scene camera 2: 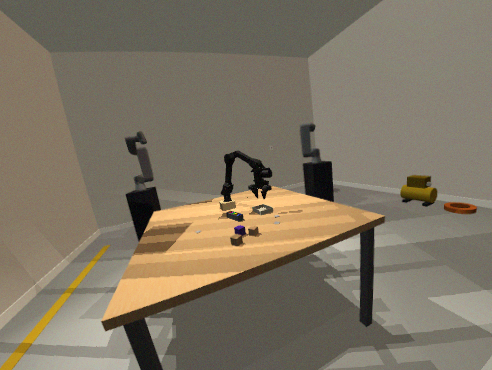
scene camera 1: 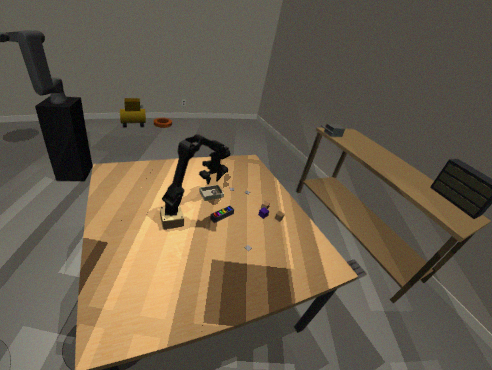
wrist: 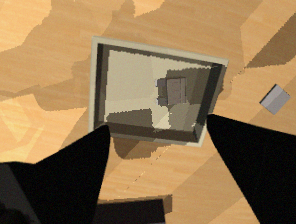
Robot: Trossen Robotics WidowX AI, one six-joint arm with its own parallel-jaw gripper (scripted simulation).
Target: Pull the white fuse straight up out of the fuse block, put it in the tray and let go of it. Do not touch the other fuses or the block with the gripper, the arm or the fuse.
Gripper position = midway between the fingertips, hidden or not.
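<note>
Gripper (wrist: 158,126) open, holding nothing. Tray (wrist: 123,95) in the same wrist view.
</note>
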